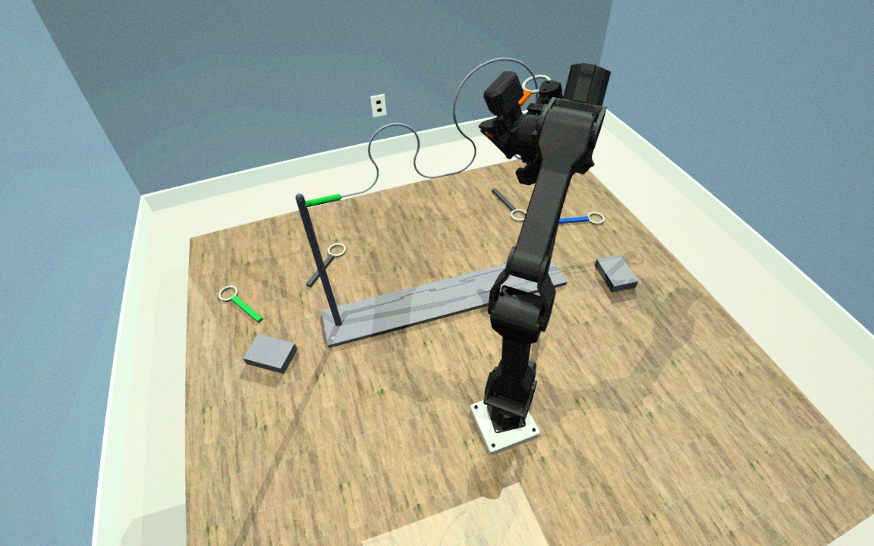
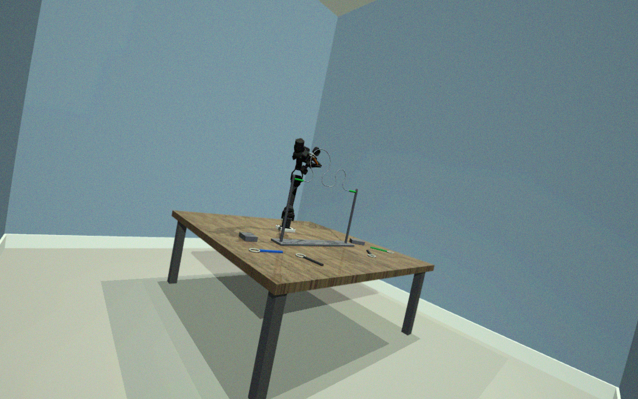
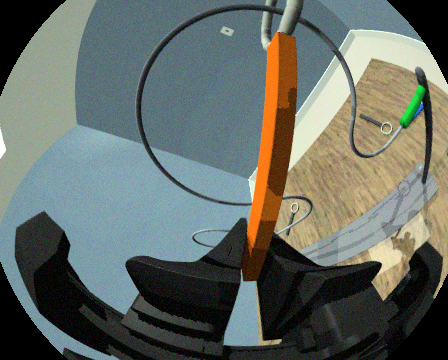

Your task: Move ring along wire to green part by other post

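The ring with orange handle is 80 mm to the right of my gripper tip, 30 mm above it and 20 mm ahead of it.
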